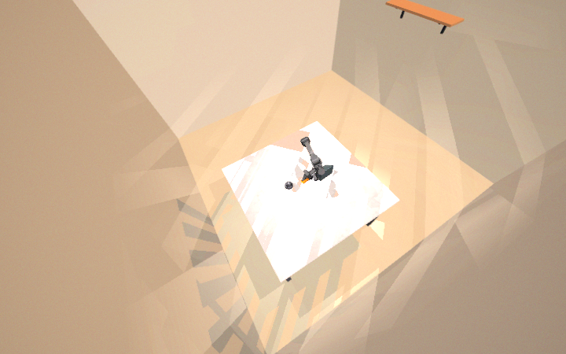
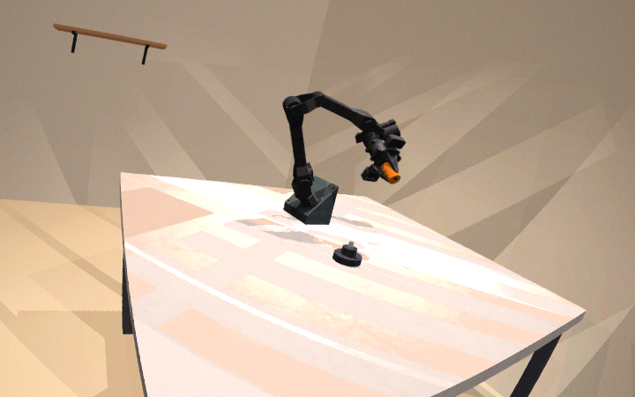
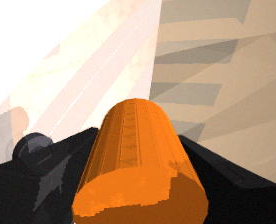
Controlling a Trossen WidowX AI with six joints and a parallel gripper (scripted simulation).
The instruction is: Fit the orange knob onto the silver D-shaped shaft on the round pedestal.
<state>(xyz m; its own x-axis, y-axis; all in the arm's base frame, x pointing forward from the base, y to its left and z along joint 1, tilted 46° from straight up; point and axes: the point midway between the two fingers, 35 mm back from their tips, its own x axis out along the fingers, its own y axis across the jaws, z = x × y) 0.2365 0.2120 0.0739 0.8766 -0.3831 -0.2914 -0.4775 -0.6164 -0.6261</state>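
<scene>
The orange knob lies 30 mm behind my gripper tip and 20 mm above it. From my gripper tip the other things lie so: round pedestal (60 mm ahead, 160 mm to the right, 220 mm below).
</scene>
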